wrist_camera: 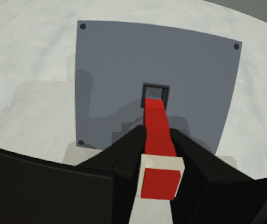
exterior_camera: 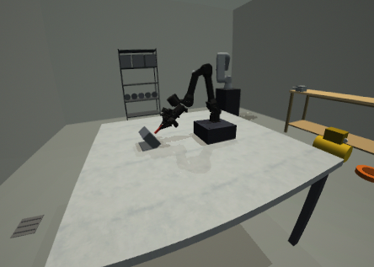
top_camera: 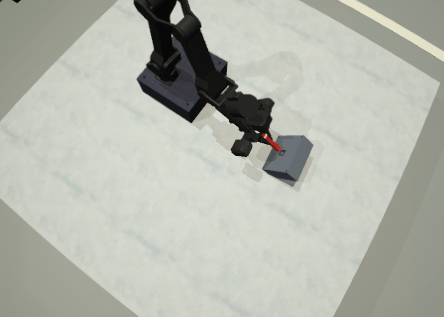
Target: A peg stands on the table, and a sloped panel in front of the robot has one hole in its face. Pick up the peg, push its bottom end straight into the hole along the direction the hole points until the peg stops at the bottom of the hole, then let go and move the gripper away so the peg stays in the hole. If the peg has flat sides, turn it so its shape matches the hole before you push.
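The sloped panel is 7 cm ahead of my gripper tip and 5 cm below it. The rest, counted from my gripper tip: red square-sided peg (1 cm behind, 1 cm above).
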